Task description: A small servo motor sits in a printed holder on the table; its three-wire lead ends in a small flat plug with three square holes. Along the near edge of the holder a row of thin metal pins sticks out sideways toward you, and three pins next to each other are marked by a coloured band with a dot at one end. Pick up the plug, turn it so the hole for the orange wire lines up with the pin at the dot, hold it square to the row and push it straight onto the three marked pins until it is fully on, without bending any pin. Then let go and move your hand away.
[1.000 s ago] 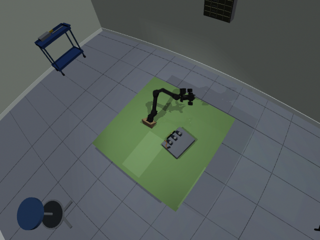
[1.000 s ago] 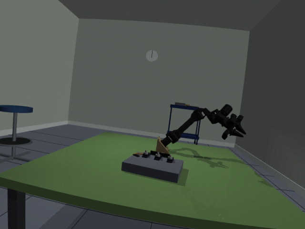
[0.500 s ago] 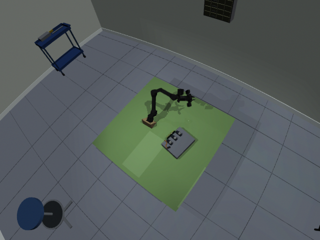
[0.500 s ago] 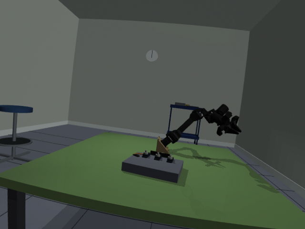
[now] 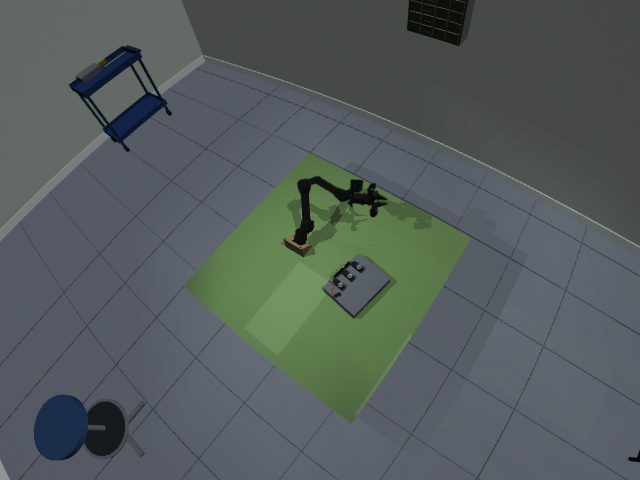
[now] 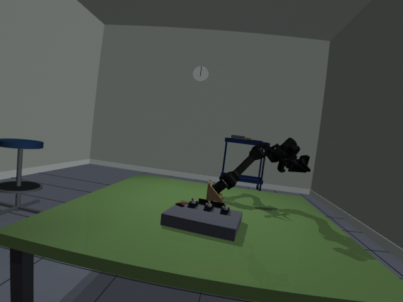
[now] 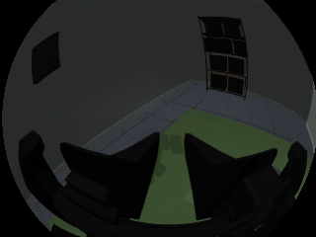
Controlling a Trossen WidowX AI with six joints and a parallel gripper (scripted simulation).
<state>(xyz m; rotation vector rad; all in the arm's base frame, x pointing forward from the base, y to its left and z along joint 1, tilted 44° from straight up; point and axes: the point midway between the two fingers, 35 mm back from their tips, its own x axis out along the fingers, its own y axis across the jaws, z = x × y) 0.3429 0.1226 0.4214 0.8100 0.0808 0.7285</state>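
Right now the grey holder is 11 cm ahead of my gripper tip, 44 cm to the right of it and 25 cm below it.
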